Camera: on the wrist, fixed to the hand. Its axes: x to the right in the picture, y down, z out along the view.
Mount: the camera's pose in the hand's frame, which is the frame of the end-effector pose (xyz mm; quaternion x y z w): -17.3 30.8 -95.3 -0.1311 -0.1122 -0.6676 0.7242
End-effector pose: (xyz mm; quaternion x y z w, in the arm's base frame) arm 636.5 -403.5 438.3 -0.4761 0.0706 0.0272 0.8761
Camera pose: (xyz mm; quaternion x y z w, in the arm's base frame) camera 606.5 -466.2 364.2 -0.5038 -0.3686 -0.5025 0.5982
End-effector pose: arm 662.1 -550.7 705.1 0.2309 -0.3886 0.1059 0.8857
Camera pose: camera 700.0 -477.2 646.1 0.3224 -0.2405 -0.5915 0.6988
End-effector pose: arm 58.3 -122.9 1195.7 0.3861 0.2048 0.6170 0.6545
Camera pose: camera -35.3 -117.4 1156.5 0.1263 0.2518 -0.0066 0.9595
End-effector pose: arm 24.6 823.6 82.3 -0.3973 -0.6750 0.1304 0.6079
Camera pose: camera 123.4 802.4 71.2 0.0978 -0.8394 -0.3553 0.3995
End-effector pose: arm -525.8 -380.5 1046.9 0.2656 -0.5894 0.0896 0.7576
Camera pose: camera -464.0 -303.1 1024.1 0.4966 -0.3463 -0.5480 0.5772
